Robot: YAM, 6 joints.
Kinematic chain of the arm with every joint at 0, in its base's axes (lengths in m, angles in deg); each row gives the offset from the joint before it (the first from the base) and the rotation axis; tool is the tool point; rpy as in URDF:
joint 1: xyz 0 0 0.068 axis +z
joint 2: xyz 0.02 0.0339 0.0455 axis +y
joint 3: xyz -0.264 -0.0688 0 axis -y
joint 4: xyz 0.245 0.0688 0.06 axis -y
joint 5: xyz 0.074 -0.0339 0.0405 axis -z
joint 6: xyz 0.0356 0 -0.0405 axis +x
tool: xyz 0 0 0 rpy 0 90 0
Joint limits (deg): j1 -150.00..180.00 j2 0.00..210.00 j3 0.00..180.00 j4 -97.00..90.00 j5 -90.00..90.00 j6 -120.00..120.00
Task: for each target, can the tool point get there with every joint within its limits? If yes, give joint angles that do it. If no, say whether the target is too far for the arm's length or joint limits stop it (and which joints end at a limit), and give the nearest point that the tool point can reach.
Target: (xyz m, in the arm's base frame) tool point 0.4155 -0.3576 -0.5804
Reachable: no: too far | nearest point 0.3175 -0.2732 -0.3378 | short by 0.275 m
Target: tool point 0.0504 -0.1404 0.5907
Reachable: yes | joints 109.55 34.34 117.07 -37.64 0.81 51.17
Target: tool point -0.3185 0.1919 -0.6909
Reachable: no: too far | nearest point -0.2688 0.1620 -0.3744 | short by 0.322 m
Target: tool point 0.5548 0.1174 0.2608
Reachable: yes | joints 13.50 138.95 112.38 42.91 25.52 -66.72
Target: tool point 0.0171 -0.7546 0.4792
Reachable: no: too far | nearest point 0.0131 -0.5801 0.3923 | short by 0.195 m
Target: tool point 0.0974 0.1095 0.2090
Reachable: yes | joints 37.43 62.02 38.83 -67.47 -51.22 96.65
